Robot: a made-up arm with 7 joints. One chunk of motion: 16 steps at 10 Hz.
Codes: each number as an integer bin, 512 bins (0 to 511) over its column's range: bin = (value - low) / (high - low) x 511, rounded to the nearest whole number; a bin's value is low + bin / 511 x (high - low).
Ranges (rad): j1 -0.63..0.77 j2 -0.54..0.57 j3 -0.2..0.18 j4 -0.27..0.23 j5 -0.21..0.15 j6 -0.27..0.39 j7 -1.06..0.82
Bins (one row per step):
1: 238 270 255 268 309 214 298
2: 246 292 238 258 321 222 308
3: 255 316 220 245 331 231 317
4: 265 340 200 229 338 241 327
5: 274 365 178 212 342 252 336
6: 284 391 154 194 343 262 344
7: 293 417 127 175 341 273 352
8: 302 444 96 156 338 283 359
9: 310 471 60 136 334 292 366
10: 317 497 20 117 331 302 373
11: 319 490 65 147 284 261 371
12: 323 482 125 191 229 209 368
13: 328 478 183 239 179 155 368
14: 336 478 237 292 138 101 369
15: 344 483 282 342 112 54 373
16: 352 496 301 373 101 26 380
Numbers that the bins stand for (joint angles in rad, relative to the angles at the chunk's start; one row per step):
1: 0.0221 0.0465 -0.0104 -0.0078 0.0077 0.0064 0.0364
2: 0.0440 0.0943 -0.0230 -0.0176 0.0161 0.0167 0.0732
3: 0.0686 0.1464 -0.0364 -0.0303 0.0232 0.0284 0.1063
4: 0.0960 0.1986 -0.0513 -0.0459 0.0281 0.0413 0.1431
5: 0.1207 0.2529 -0.0676 -0.0626 0.0309 0.0555 0.1762
6: 0.1481 0.3093 -0.0855 -0.0802 0.0316 0.0684 0.2056
7: 0.1727 0.3658 -0.1056 -0.0988 0.0302 0.0826 0.2350
8: 0.1974 0.4245 -0.1286 -0.1174 0.0281 0.0955 0.2608
9: 0.2193 0.4831 -0.1554 -0.1369 0.0253 0.1071 0.2865
10: 0.2385 0.5396 -0.1851 -0.1555 0.0232 0.1201 0.3123
11: 0.2440 0.5244 -0.1517 -0.1262 -0.0099 0.0671 0.3049
12: 0.2549 0.5070 -0.1070 -0.0831 -0.0487 -0.0001 0.2939
13: 0.2686 0.4983 -0.0639 -0.0361 -0.0839 -0.0698 0.2939
14: 0.2905 0.4983 -0.0238 0.0157 -0.1128 -0.1395 0.2976
15: 0.3125 0.5092 0.0097 0.0646 -0.1311 -0.2003 0.3123
16: 0.3344 0.5374 0.0238 0.0950 -0.1388 -0.2364 0.3380

